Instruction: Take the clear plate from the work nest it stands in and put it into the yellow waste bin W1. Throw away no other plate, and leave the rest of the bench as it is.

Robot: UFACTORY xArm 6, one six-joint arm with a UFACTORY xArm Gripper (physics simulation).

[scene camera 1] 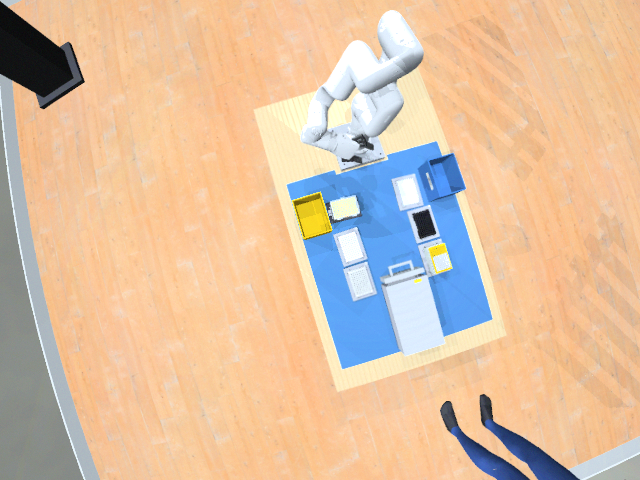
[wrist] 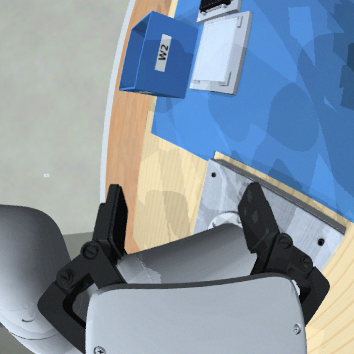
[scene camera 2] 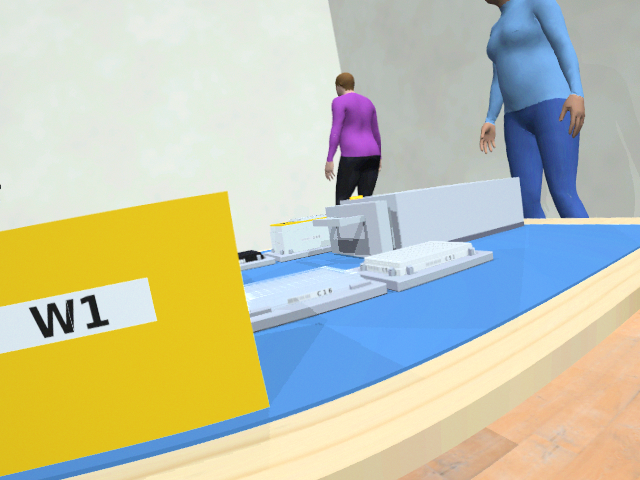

same spot on grey machine: (scene camera 2: 463, 212) = (scene camera 1: 391, 315)
